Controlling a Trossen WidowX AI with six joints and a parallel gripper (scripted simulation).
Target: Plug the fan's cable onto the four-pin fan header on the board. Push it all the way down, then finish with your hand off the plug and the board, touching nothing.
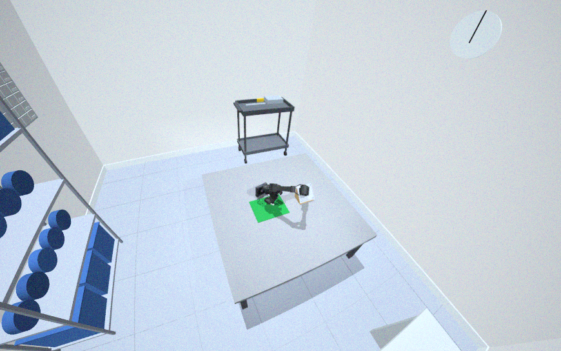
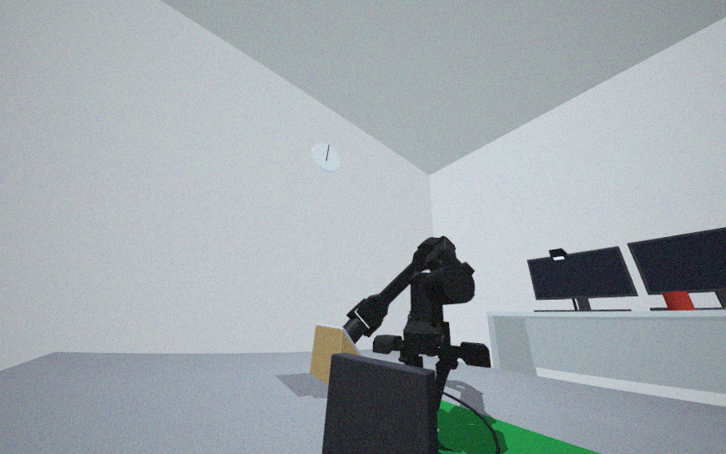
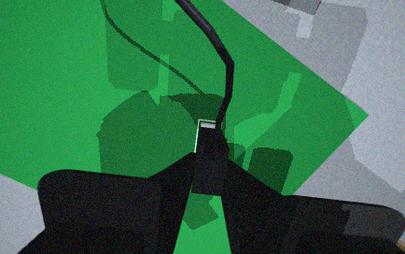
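Now: the dark plug 1 cm to the right of my gripper tip and 1 cm above it. The rest, counted from my gripper tip: black fan (14 cm to the right, 6 cm ahead, 3 cm above); then green board (5 cm below, 4 cm ahead, 2 cm to the left).
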